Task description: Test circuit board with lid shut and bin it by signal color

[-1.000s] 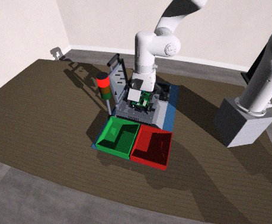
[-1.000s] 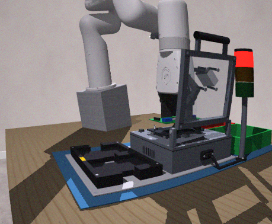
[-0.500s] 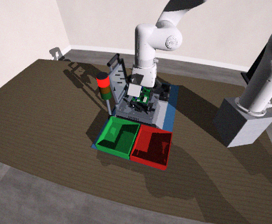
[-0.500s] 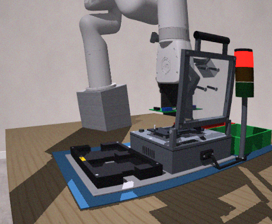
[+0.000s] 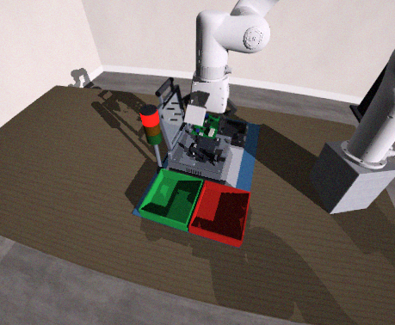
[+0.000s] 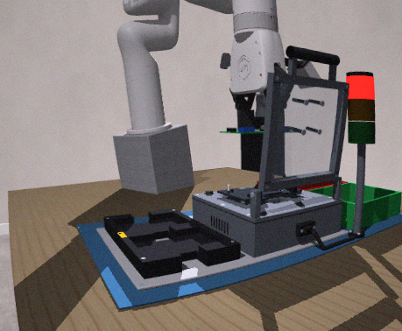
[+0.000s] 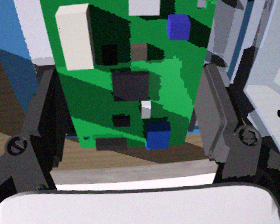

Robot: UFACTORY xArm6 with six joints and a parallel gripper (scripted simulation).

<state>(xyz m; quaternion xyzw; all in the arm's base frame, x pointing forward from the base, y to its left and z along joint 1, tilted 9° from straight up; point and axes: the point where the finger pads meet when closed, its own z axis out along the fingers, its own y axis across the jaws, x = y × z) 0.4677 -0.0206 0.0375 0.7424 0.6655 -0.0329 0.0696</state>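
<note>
My gripper is now 210 mm to the right of the red bin, 160 mm above it and 80 mm past it. Round my hand: clear lid 110 mm ahead, 10 mm to the right, 10 mm above; then plate 100 mm below, 10 mm to the left, 10 mm ahead; then green circuit board 10 mm below.
</note>
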